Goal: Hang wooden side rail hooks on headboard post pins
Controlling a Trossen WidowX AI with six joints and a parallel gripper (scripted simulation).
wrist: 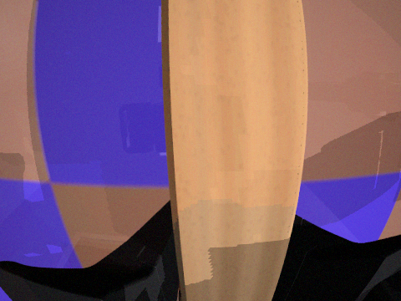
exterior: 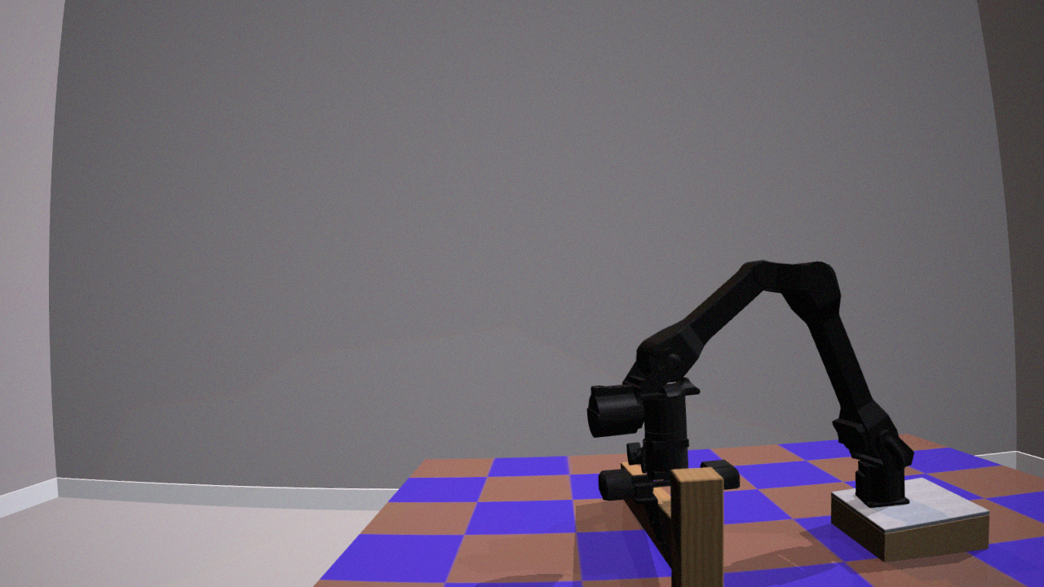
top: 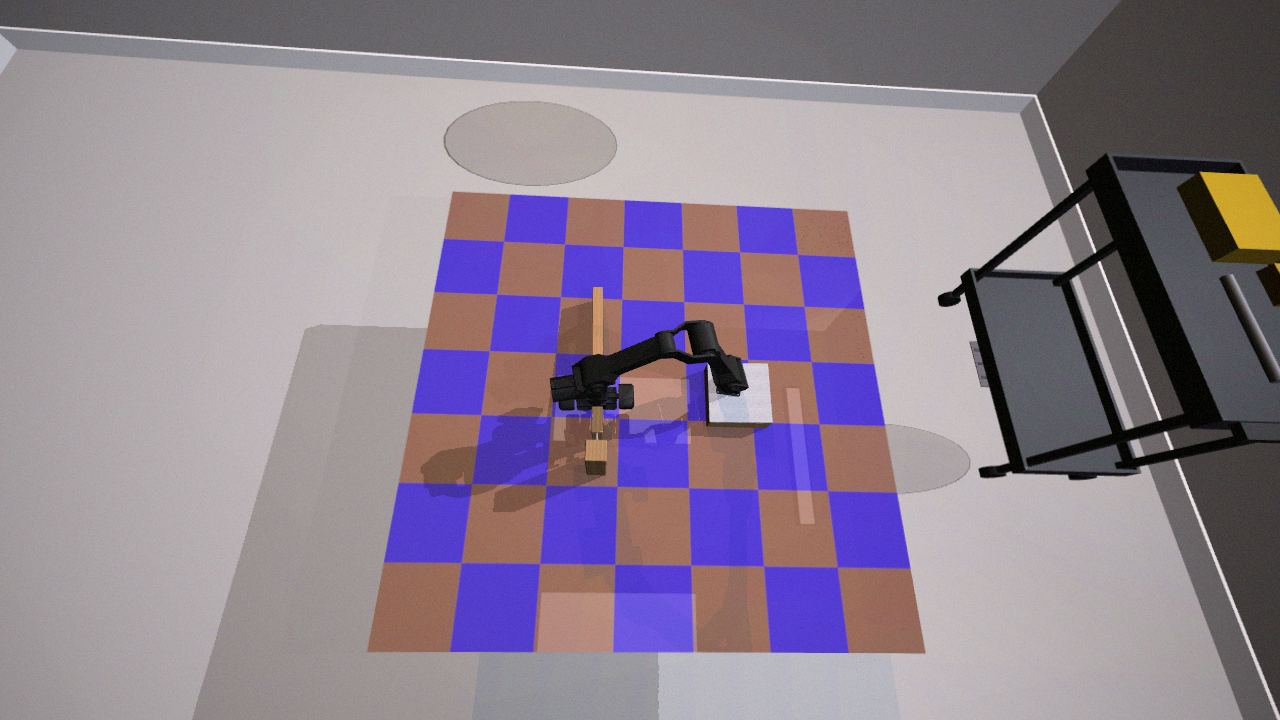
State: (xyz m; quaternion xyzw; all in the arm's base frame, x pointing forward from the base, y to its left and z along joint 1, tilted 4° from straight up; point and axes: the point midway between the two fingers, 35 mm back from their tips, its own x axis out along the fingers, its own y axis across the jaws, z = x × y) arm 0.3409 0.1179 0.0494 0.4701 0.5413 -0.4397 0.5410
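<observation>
The wooden headboard post is 140 mm to the left of my gripper tip, 40 mm above it and 20 mm behind it.
</observation>
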